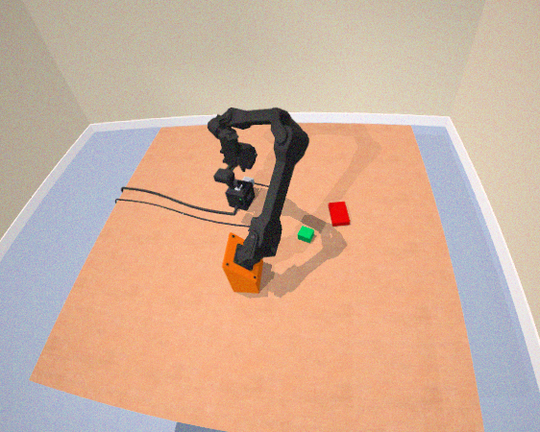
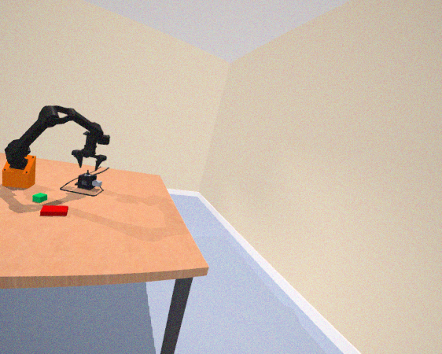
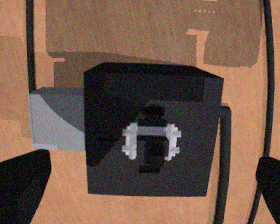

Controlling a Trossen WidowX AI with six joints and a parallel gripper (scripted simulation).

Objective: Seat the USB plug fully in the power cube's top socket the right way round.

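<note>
Now: the USB plug 20 mm below my gripper tip. Round my gripper tip: green block (150 mm behind, 240 mm to the right, 100 mm below); then flat red block (60 mm behind, 360 mm to the right, 110 mm below).
</note>
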